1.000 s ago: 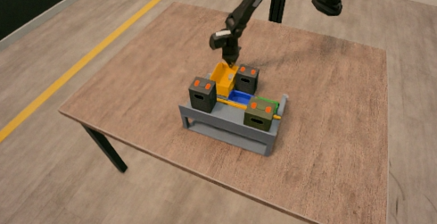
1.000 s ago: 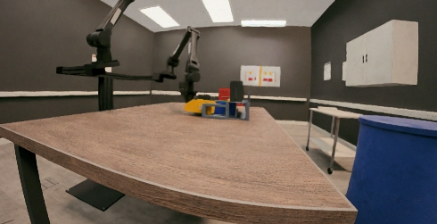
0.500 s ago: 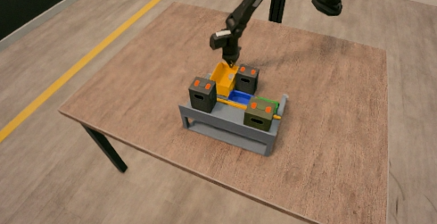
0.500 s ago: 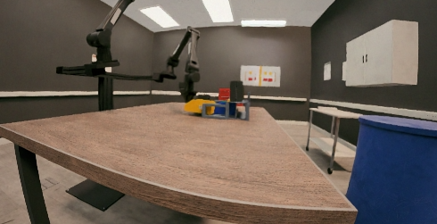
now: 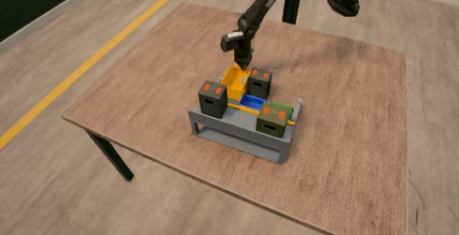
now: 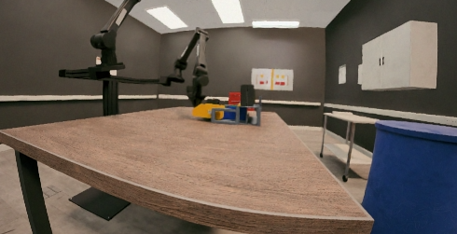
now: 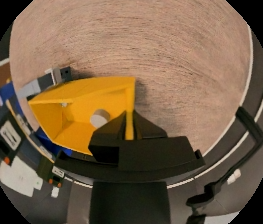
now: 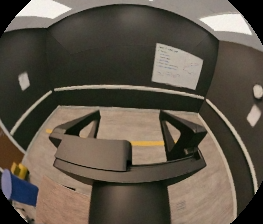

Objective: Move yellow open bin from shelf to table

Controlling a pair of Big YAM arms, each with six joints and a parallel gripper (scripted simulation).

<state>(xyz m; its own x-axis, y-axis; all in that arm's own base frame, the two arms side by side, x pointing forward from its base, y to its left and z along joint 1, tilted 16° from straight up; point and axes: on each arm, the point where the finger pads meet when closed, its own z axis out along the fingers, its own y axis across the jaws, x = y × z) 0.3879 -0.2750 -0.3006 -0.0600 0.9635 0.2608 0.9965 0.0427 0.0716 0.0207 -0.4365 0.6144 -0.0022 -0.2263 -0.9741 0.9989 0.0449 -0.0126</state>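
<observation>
Now: the yellow open bin 80 mm ahead of my left hand and 10 mm to the left of it. Round my left hand: grey shelf: 230 mm ahead, 130 mm to the left, 10 mm above; then dark lidded bin: 110 mm to the left, 70 mm ahead, 10 mm above.
</observation>
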